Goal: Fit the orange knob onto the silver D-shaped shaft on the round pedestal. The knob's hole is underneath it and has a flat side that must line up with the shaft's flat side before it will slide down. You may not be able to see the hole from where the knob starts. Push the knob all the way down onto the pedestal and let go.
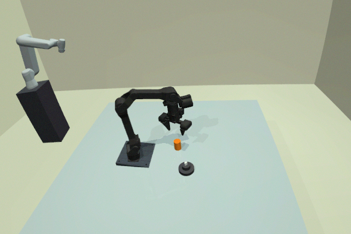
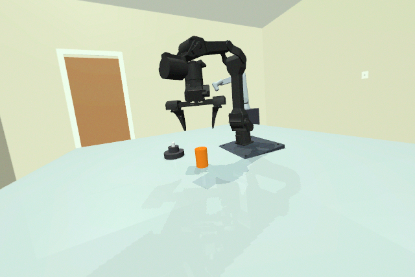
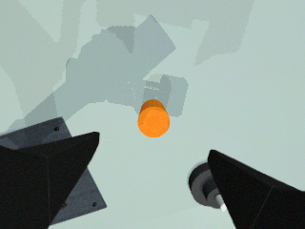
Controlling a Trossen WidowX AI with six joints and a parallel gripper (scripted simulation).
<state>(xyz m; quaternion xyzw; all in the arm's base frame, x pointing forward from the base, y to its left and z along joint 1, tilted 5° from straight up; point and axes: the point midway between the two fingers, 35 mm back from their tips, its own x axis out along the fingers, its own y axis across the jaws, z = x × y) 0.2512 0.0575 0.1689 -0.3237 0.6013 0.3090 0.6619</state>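
The orange knob is 8 cm below my gripper tip. From my gripper tip the other things lie so: round pedestal 17 cm to the right, 9 cm below, 4 cm ahead.
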